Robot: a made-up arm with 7 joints. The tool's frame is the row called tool.
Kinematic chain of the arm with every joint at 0, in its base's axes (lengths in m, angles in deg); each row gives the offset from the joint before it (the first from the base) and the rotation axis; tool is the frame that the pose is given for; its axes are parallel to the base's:
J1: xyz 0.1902 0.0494 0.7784 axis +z
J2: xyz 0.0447 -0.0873 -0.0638 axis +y
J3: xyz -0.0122 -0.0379 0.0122 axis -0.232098 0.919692 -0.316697
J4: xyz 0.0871 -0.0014 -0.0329 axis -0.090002 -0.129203 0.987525
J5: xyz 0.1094 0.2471 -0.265 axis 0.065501 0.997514 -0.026
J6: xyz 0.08 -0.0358 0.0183 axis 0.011 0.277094 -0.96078
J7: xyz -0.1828 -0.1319 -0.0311 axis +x
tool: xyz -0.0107 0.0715 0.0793
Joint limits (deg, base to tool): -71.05..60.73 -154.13..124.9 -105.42..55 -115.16..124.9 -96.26..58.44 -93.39..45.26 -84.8..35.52
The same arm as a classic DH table. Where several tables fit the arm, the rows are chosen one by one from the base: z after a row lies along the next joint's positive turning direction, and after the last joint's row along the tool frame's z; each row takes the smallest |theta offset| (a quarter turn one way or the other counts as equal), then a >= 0, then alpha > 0; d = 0 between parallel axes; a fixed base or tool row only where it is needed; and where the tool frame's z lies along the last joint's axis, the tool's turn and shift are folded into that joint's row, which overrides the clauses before.
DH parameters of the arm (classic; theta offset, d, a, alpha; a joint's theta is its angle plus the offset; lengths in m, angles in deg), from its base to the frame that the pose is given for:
base (fixed): 14.56 0 0.1965 0
J1: -14.56 0.7146 0.0447 -90
J2: 36.24 -0.119 -0.0171 -23.12
J3: -46.04 -0.0399 0.0784 114.25
J4: -20.21 -0.3223 0.0714 -99.23
J5: 5.16 0.1922 0.082 -72.42
J6: 86.26 -0.0257 0.1354 89.37
J7: -16.09 -0.1934 -0.0715 90
tool (fixed): 90 0.0793 0 0
Joint limits (deg, base to tool): -71.05..60.73 -154.13..124.9 -105.42..55 -115.16..124.9 -96.26..58.44 -93.39..45.26 -84.8..35.52

